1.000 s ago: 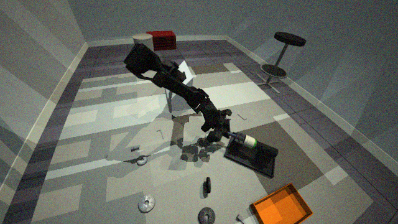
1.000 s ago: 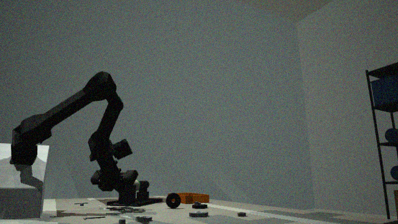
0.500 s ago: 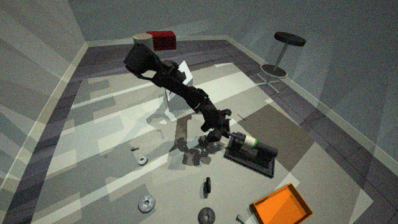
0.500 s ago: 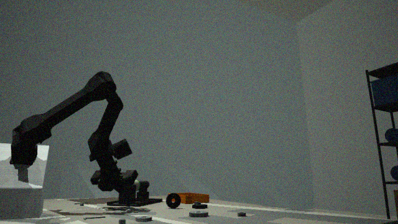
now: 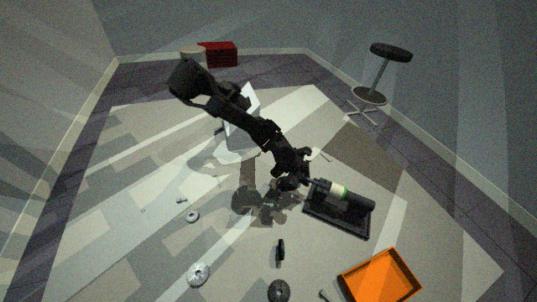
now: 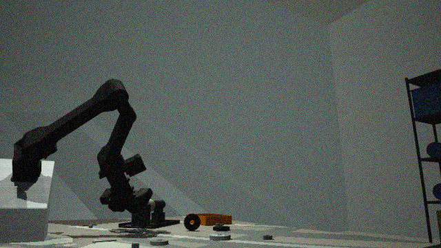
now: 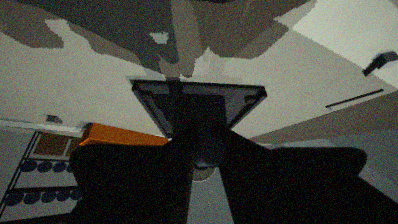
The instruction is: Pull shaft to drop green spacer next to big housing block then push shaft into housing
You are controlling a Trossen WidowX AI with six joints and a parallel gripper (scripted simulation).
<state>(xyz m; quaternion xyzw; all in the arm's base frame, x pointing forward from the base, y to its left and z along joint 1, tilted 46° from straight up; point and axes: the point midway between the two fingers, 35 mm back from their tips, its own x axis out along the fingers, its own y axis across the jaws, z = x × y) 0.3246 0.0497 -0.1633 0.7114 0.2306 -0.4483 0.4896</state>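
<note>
Now: gripper tip 30 mm to the right of the shaft, 20 mm below it and 20 mm short of it. From my gripper tip the other things lie so: green spacer (90 mm to the left, 70 mm ahead, 20 mm above); then orange tray (330 mm ahead, 90 mm to the left, 50 mm below); then white spacer (70 mm to the left, 50 mm ahead, 20 mm above).
</note>
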